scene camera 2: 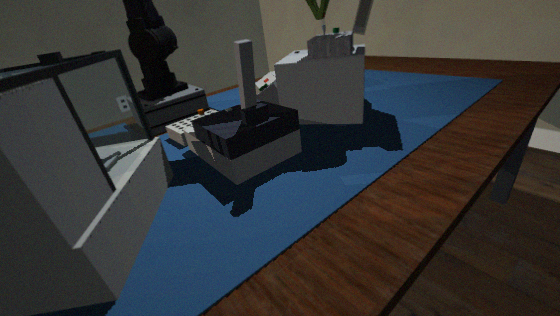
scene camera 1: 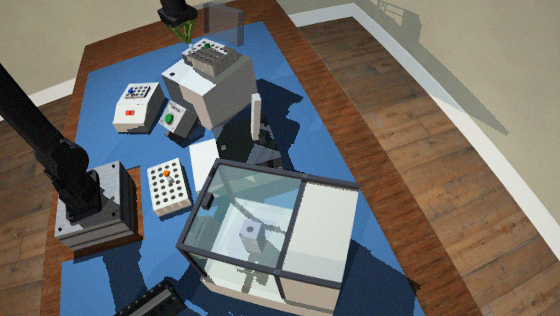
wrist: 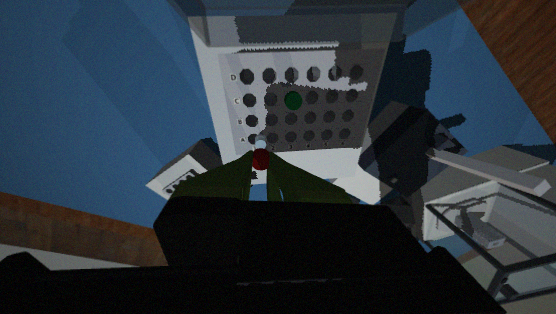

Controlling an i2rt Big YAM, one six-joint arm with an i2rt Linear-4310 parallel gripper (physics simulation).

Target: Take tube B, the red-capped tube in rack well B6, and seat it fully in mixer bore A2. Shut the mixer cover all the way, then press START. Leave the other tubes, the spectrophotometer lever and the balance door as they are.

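Frame: origin at the arm's base, x left, y back, z up, level; metres.
Seen in the pictures: gripper, fingertip midpoint: [scene camera 2: 320, 19] [scene camera 1: 187, 42] [wrist: 260, 158]; arm's base at its link origin: [scene camera 2: 163, 92] [scene camera 1: 84, 196].
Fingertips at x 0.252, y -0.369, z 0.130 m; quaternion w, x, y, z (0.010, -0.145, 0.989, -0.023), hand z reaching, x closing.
Pixels of each thing's top centre, then the offset from my fingertips to it.
- red-capped tube at its top centre: [wrist: 260, 161] [scene camera 2: 322, 12] dy -0.005, dx +0.002, dz +0.014 m
- mixer cover at its top centre: [scene camera 1: 218, 4] dy -0.106, dx +0.010, dz +0.073 m
- green-capped tube at its top centre: [wrist: 294, 101] [scene camera 2: 335, 28] [scene camera 1: 206, 44] dy -0.047, dx -0.010, dz -0.020 m
- white rack at its top centre: [scene camera 1: 166, 182] [scene camera 2: 197, 120] dy +0.172, dx -0.273, dz -0.173 m
- orange-capped tube at its top centre: [scene camera 1: 165, 172] [scene camera 2: 200, 109] dy +0.162, dx -0.265, dz -0.149 m
- blue-capped tube at its top centre: [scene camera 1: 130, 90] dy +0.202, dx +0.065, dz -0.116 m
- spectrophotometer lever at its top centre: [scene camera 2: 239, 40] [scene camera 1: 251, 97] [wrist: 533, 194] dy -0.068, dx -0.297, dz -0.003 m
- glass-sided balance at its top centre: [scene camera 1: 239, 206] [scene camera 2: 17, 59] [wrist: 552, 288] dy +0.040, dx -0.532, dz +0.019 m
- dark rack at its top centre: [scene camera 1: 143, 308] dy +0.285, dx -0.551, dz -0.156 m
My gripper [scene camera 1: 187, 41] [scene camera 2: 320, 18] [wrist: 260, 158] is shut on the red-capped tube [scene camera 2: 323, 27] [wrist: 260, 156], which hangs cap up, its clear lower part over the row A edge of the mixer block [scene camera 1: 204, 65] [scene camera 2: 327, 47] [wrist: 225, 100]. In the wrist view its lower end shows between bores A1 and A2; I cannot tell whether it has entered either. The mixer cover [scene camera 1: 223, 24] [scene camera 2: 363, 15] [wrist: 300, 7], a clear panel, stands raised behind the block. A green-capped tube [scene camera 1: 207, 45] [scene camera 2: 336, 30] [wrist: 293, 100] sits in bore C3. A console with a green button [scene camera 1: 169, 118] stands beside the mixer.
A white rack [scene camera 1: 172, 207] with an orange-capped tube [scene camera 1: 166, 173] [scene camera 2: 200, 111] stands by the arm base. A blue-capped tube [scene camera 1: 130, 91] sits in a white device. The spectrophotometer lever [scene camera 1: 256, 116] [scene camera 2: 245, 75] [wrist: 492, 172] stands upright. The glass-sided balance [scene camera 1: 320, 225] is nearby. A dark rack [scene camera 1: 155, 300] is at the bottom.
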